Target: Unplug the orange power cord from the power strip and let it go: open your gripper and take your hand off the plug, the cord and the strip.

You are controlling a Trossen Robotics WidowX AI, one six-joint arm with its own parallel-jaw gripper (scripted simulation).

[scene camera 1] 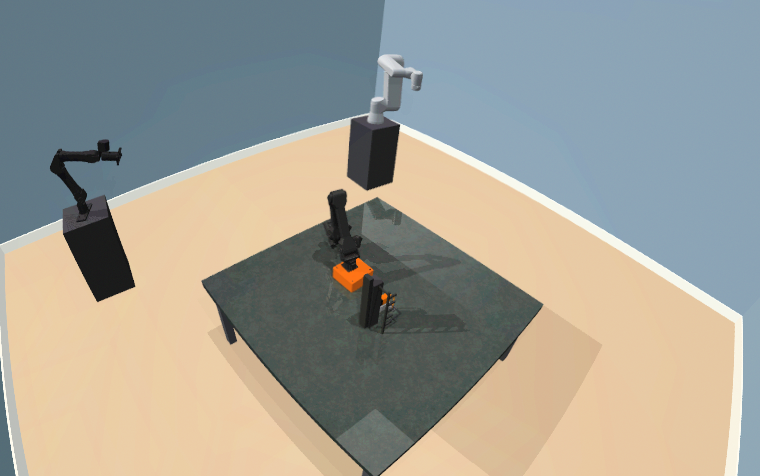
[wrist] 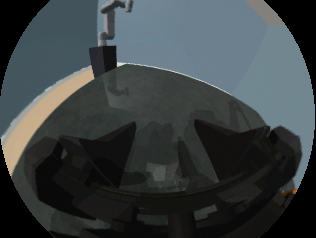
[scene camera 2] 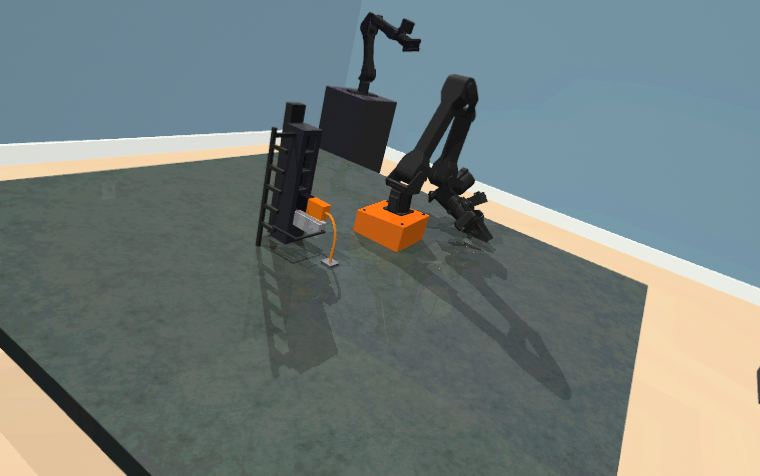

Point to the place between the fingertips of my gripper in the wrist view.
165, 123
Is my gripper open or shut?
Open.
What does my gripper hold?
Nothing.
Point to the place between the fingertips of my gripper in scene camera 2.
At 490, 239
